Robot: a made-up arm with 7 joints.
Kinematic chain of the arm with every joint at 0, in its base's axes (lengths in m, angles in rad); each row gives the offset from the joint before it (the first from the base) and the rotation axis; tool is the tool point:
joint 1: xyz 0 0.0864 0 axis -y
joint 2: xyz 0 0.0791 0 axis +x
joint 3: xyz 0 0 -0.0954 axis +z
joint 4: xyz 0 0 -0.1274 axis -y
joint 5: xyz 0 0 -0.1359 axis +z
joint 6: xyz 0 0 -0.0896 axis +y
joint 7: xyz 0 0 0 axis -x
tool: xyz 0 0 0
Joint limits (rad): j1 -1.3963..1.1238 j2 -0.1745..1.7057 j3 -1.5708..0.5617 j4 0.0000..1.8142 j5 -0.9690..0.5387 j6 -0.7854..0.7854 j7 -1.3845..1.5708
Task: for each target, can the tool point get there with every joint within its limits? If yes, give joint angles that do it. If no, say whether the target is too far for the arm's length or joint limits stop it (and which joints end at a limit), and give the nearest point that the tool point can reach.
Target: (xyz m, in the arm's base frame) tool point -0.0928 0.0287 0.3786
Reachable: no: joint limits stop it (at a limit: joint 1, joint 2, joint 3, joint 4) | nearest point -0.0445 0.3167 0.2268 | short by 0.329 m
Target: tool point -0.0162 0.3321 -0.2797
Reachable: yes | joints -0.2899 1.2894 -1.2804 1.5132 -0.0002 -0.2074 -0.3303
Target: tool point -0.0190 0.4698 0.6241
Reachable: no: too far | nearest point -0.0073 0.4188 0.2408 | short by 0.387 m
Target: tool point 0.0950 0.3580 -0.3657
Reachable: yes | joints 0.0303 0.7492 -0.9192 0.6601 0.4251 -0.2311 -0.4582
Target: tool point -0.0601 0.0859 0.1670
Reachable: no: joint limits stop it (at a limit: joint 1, joint 2, joint 3, joint 4) | nearest point -0.0445 0.3167 0.2268 | short by 0.239 m
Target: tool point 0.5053 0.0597 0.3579
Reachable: no: too far | nearest point 0.3236 0.0994 0.0903 | short by 0.326 m
